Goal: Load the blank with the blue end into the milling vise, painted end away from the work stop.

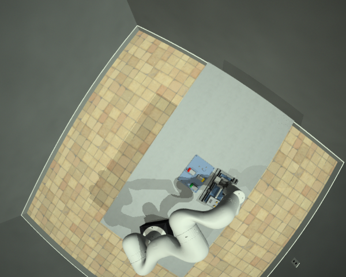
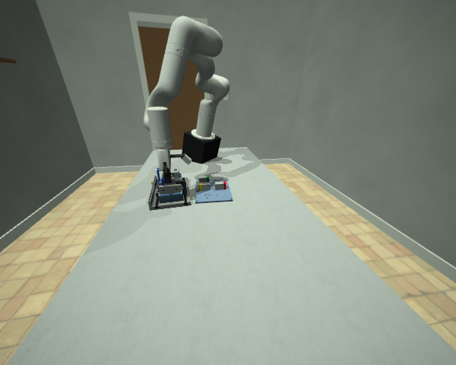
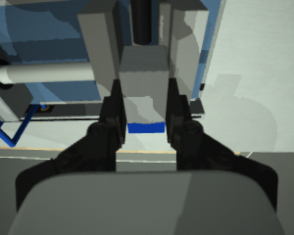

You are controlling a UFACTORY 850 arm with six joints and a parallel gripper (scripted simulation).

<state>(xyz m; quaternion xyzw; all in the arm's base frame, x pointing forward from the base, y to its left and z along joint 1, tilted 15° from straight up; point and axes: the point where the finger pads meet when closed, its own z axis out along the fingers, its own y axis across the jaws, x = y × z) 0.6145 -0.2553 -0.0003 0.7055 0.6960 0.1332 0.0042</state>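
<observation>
Right now the black rod is 50 mm to the left of my hand and 30 mm below it. From my hand the other things lie so: green-ended blank: 190 mm to the left, 150 mm behind, 100 mm below; then yellow-ended blank: 180 mm to the left, 100 mm below, 60 mm behind; then vise: 80 mm below, 70 mm behind, 10 mm to the left.
</observation>
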